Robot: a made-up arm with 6 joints. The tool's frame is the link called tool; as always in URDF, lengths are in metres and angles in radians. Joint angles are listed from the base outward. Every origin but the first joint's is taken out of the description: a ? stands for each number. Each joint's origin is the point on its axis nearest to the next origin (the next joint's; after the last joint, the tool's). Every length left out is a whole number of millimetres.
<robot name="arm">
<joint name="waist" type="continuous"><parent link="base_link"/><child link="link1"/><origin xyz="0 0 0.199"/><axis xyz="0 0 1"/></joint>
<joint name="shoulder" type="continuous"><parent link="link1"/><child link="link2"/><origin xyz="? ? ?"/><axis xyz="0 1 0"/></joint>
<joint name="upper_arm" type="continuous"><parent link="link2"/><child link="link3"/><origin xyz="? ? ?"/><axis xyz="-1 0 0"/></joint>
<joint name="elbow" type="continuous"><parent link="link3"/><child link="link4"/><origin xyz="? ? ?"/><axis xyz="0 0 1"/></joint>
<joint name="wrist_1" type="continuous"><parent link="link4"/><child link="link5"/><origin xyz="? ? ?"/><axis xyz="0 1 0"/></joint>
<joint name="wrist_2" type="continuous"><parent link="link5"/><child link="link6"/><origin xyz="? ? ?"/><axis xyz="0 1 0"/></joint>
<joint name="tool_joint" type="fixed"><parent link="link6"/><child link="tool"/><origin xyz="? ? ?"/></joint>
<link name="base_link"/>
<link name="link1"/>
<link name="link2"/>
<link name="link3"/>
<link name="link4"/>
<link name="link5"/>
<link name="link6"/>
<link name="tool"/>
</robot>
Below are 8 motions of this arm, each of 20 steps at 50 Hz.
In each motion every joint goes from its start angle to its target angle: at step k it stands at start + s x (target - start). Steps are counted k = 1, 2, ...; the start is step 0. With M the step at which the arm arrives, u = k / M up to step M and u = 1 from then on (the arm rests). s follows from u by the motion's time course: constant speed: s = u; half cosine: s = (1 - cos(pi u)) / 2; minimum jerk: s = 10 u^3 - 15 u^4 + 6 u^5.
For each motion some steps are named. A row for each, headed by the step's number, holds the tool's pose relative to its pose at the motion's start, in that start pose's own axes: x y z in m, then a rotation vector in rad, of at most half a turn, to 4 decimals.
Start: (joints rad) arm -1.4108 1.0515 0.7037 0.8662 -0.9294 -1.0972
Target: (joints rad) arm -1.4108 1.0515 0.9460 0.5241 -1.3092 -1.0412
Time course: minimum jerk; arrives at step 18
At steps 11, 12, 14, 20:
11: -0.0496 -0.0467 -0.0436 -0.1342 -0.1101 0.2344
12: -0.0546 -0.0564 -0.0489 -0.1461 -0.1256 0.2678
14: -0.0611 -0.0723 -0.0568 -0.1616 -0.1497 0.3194
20: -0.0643 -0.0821 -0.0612 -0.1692 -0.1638 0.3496

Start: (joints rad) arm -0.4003 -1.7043 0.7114 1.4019 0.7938 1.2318
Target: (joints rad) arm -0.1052 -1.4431 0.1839 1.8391 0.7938 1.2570
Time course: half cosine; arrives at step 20
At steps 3, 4, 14, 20:
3: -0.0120 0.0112 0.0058 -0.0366 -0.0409 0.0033
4: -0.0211 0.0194 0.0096 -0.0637 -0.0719 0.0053
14: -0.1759 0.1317 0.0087 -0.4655 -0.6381 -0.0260
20: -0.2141 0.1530 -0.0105 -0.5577 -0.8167 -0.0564

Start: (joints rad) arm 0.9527 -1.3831 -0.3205 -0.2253 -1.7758 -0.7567
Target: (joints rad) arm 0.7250 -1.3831 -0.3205 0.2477 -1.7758 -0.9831
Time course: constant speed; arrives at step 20
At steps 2, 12, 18, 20:
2: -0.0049 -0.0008 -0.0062 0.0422 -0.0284 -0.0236
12: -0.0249 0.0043 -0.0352 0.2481 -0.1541 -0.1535
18: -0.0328 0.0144 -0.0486 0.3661 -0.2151 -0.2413
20: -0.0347 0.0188 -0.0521 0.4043 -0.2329 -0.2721

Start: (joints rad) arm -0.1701 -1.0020 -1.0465 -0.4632 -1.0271 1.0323
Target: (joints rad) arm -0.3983 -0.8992 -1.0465 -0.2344 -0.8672 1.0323
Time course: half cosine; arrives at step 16
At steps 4, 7, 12, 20:
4: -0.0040 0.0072 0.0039 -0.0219 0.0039 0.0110
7: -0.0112 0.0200 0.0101 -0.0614 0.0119 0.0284
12: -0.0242 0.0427 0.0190 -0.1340 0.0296 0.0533
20: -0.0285 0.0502 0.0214 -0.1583 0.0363 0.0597

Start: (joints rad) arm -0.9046 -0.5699 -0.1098 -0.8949 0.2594 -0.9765
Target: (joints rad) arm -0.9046 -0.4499 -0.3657 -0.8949 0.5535 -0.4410
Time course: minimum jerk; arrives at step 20
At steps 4, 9, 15, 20:
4: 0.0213 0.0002 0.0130 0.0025 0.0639 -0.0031
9: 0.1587 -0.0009 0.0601 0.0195 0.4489 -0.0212
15: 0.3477 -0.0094 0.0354 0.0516 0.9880 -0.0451
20: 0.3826 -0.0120 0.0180 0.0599 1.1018 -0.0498

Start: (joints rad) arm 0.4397 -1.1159 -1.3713 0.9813 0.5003 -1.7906
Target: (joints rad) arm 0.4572 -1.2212 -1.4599 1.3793 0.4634 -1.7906
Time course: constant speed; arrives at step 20
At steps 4, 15, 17, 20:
4: -0.0095 -0.0465 -0.0074 0.0991 -0.0265 0.0190
15: -0.0300 -0.1692 -0.0546 0.3708 -0.1021 0.0739
17: -0.0327 -0.1900 -0.0671 0.4201 -0.1162 0.0842
20: -0.0360 -0.2201 -0.0881 0.4939 -0.1375 0.1000

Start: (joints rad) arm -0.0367 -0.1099 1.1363 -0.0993 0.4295 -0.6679
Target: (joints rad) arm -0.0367 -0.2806 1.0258 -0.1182 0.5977 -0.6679
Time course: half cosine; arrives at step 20
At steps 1, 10, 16, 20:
1: 0.0003 0.0000 0.0003 0.0004 0.0007 -0.0012
10: 0.0242 -0.0002 0.0282 0.0410 0.0519 -0.0957
16: 0.0428 -0.0049 0.0507 0.0807 0.0909 -0.1691
20: 0.0470 -0.0066 0.0559 0.0909 0.0997 -0.1858

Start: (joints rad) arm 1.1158 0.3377 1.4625 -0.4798 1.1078 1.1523
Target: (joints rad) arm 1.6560 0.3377 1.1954 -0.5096 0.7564 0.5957
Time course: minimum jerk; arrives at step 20
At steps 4, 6, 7, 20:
4: -0.0352 0.0052 -0.0013 -0.0125 -0.0762 0.0132
6: -0.0978 0.0133 -0.0096 -0.0343 -0.2144 0.0382
7: -0.1394 0.0178 -0.0194 -0.0487 -0.3089 0.0562
20: -0.4452 0.0047 -0.2756 -0.1727 -1.2955 0.2956

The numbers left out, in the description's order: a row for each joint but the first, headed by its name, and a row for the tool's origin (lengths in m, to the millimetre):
shoulder: 0.092 -0.315 0
upper_arm: 0.193 0 0.024
elbow: 0 0.114 0.042
wrist_1: 0.012 0.037 0
wrist_2: -0.038 0 -0.237
tool: -0.109 0 0.365

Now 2 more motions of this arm.
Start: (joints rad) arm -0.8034 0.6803 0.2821 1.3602 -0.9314 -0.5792
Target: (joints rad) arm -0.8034 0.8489 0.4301 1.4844 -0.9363 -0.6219
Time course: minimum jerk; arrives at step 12
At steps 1, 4, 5, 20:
1: -0.0001 0.0000 0.0002 0.0009 0.0007 -0.0006
4: -0.0058 -0.0004 0.0063 0.0379 0.0271 -0.0250
5: -0.0095 -0.0006 0.0103 0.0630 0.0444 -0.0419
20: -0.0263 -0.0010 0.0294 0.1872 0.1222 -0.1279

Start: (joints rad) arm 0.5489 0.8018 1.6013 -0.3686 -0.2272 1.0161
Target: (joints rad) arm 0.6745 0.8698 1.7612 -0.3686 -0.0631 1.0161
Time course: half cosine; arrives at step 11
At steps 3, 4, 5, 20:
3: 0.0022 0.0057 0.0016 -0.0321 -0.0017 -0.0173
4: 0.0038 0.0093 0.0026 -0.0540 -0.0030 -0.0301
5: 0.0057 0.0133 0.0038 -0.0784 -0.0046 -0.0454
20: 0.0148 0.0268 0.0082 -0.1752 -0.0129 -0.1176

